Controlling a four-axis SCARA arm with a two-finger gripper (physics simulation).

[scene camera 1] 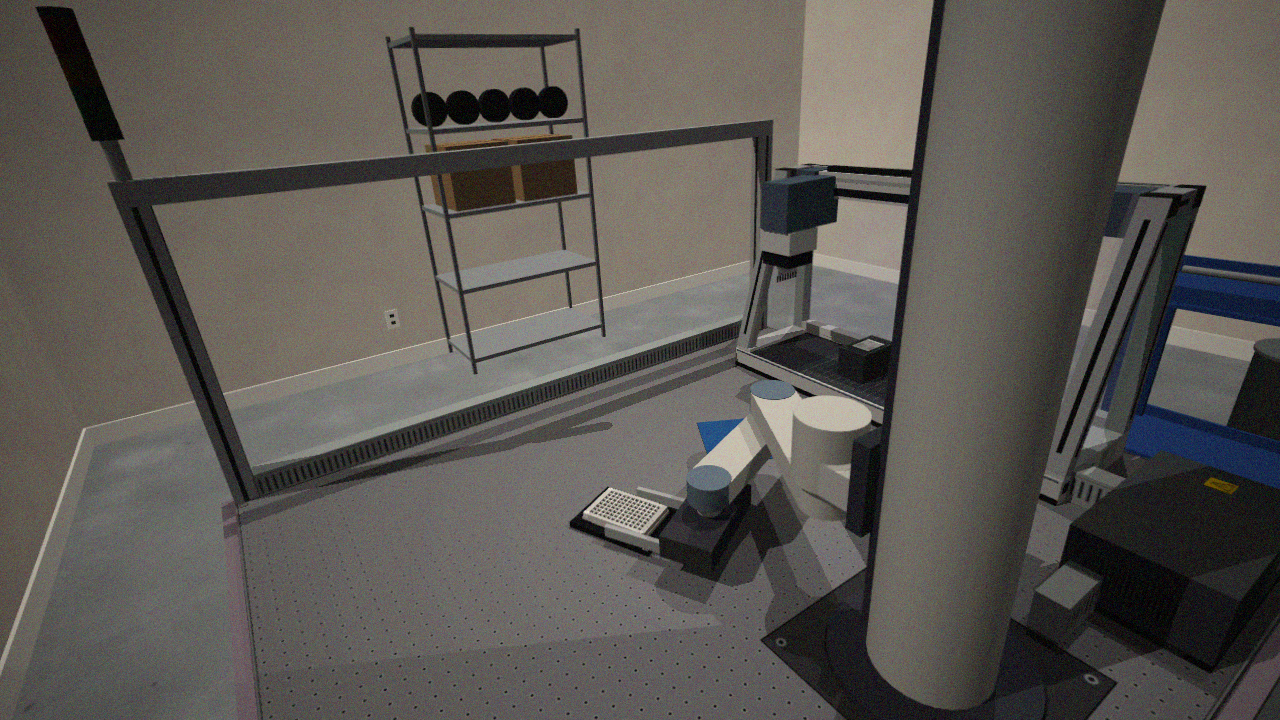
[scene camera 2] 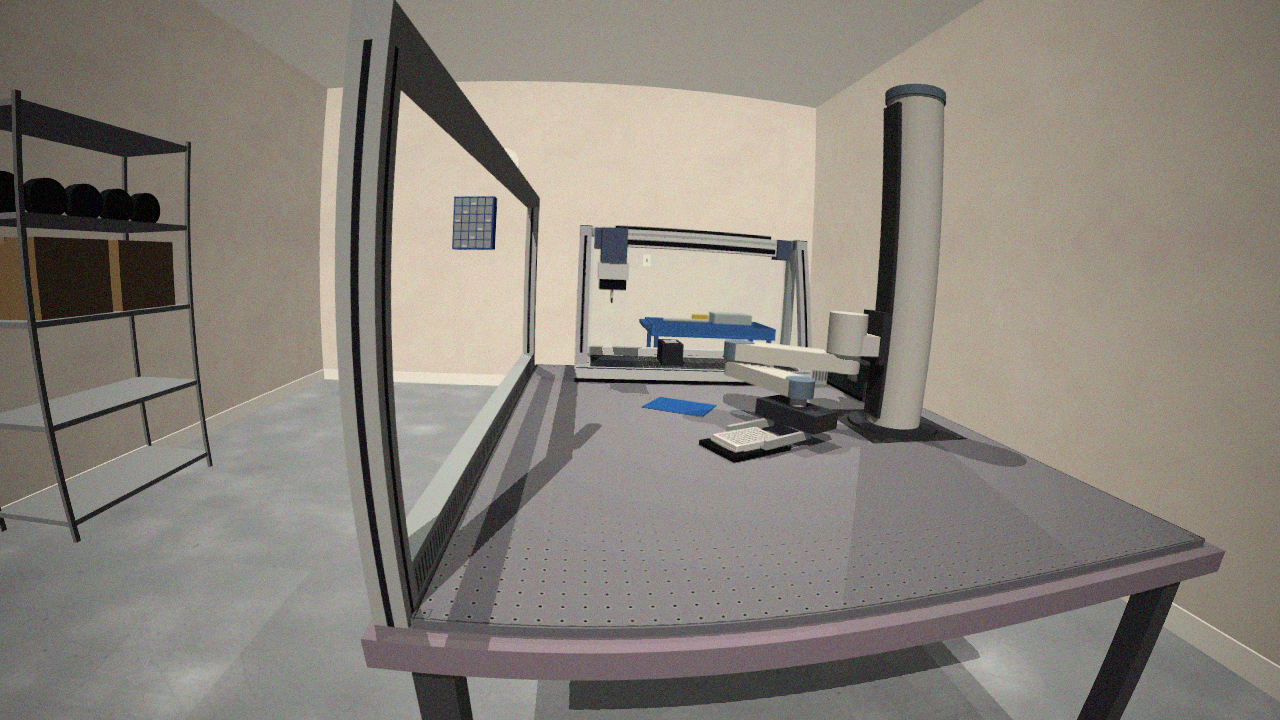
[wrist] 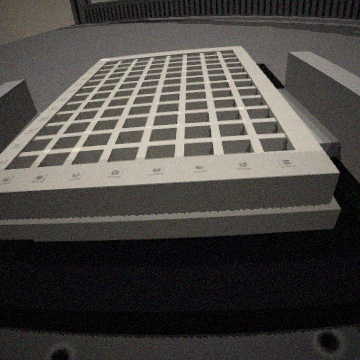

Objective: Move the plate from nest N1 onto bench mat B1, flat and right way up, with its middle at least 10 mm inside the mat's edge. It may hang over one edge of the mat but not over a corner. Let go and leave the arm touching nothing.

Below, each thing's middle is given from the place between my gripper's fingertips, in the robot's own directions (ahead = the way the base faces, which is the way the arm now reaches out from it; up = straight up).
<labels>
Now: the black nest (scene camera 1: 595,530) 2 cm below my hand. Round my hand: blue bench mat (scene camera 2: 661,403): 8 cm ahead, 33 cm to the right, 2 cm below; then white plate (scene camera 1: 614,507): 1 cm below.
</labels>
